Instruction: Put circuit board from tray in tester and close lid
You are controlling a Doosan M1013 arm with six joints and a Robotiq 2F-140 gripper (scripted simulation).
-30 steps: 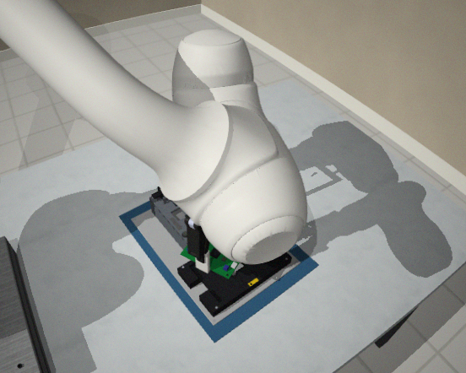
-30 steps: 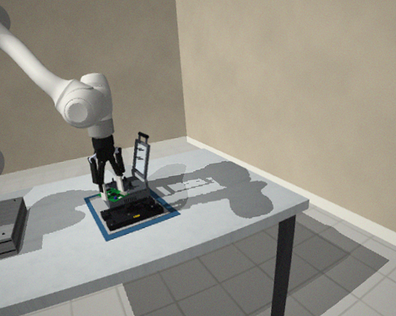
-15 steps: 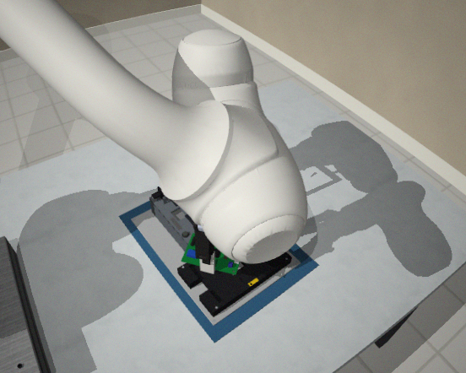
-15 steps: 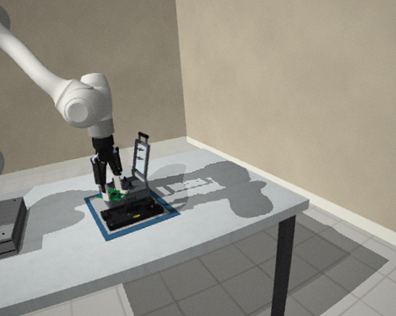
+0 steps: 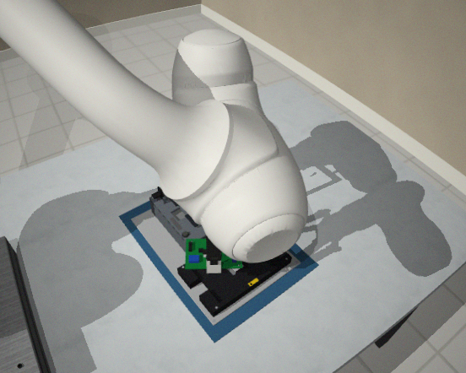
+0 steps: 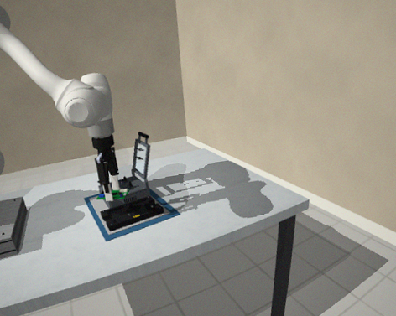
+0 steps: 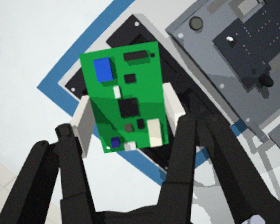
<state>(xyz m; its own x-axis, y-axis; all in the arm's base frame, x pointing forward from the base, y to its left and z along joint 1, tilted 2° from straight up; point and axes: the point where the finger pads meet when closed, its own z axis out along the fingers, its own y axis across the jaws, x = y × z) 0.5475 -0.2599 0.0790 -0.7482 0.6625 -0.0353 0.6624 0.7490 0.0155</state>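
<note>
Now: hand 20 mm above the green circuit board. The rest, counted from my hand: latch hook: 30 mm ahead, 220 mm to the left, 50 mm below; then tester lid: 210 mm ahead, 150 mm to the left, 50 mm above.
</note>
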